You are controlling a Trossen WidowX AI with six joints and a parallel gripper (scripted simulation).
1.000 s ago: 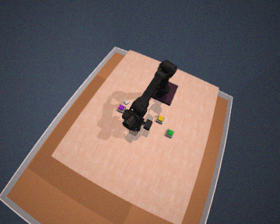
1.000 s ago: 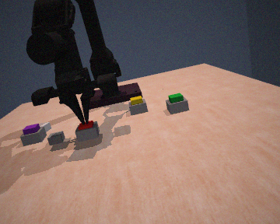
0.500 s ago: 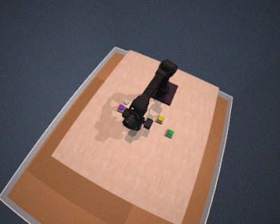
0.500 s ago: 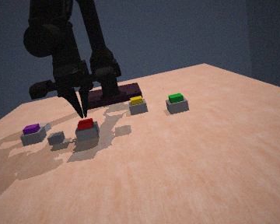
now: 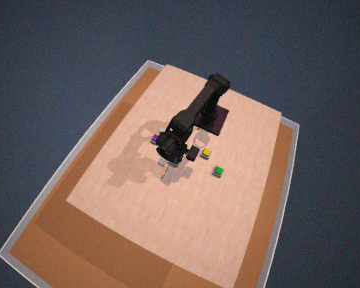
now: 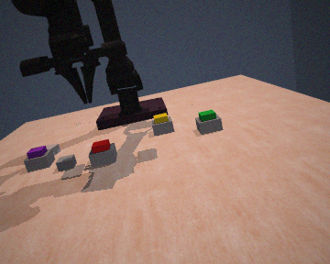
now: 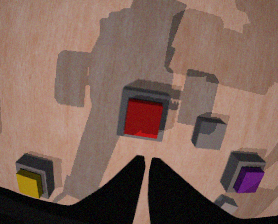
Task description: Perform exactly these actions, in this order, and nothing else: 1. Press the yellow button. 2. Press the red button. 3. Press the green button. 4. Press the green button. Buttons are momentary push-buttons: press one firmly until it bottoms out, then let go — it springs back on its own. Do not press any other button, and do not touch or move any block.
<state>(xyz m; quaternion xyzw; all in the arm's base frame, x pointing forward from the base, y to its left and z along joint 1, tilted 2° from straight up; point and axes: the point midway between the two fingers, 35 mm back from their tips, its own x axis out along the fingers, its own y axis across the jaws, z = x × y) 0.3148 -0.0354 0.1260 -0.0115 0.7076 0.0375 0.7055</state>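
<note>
Now: the green button 23 cm to the left of my gripper tip, 9 cm below it and 7 cm behind it. From my gripper tip the other things lie so: purple button (15 cm to the right, 9 cm below, 5 cm behind); red button (9 cm below); small grey block (11 cm below, 8 cm to the right, 1 cm behind).
</note>
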